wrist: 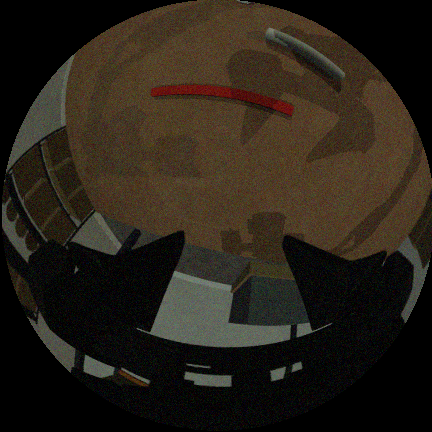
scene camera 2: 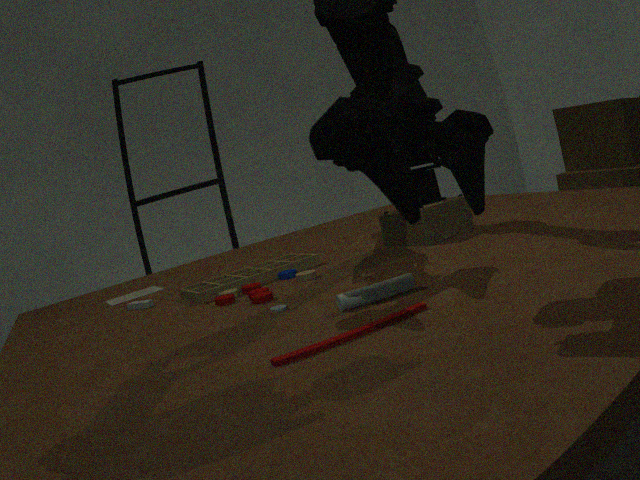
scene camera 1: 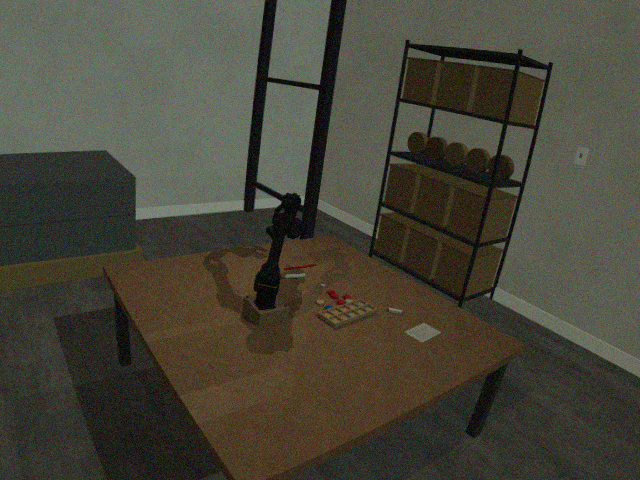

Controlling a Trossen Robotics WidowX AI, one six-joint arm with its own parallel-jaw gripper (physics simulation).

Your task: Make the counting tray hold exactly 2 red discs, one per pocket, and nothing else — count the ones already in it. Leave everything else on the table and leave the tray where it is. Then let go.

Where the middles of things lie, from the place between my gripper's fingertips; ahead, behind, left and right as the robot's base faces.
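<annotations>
Positions relative to my hand: red rod [scene camera 2: 321, 346], 11 cm to the right, 6 cm ahead and 10 cm below; wooden counting tray [scene camera 1: 354, 310], 56 cm to the right, 5 cm ahead and 9 cm below.
</annotations>
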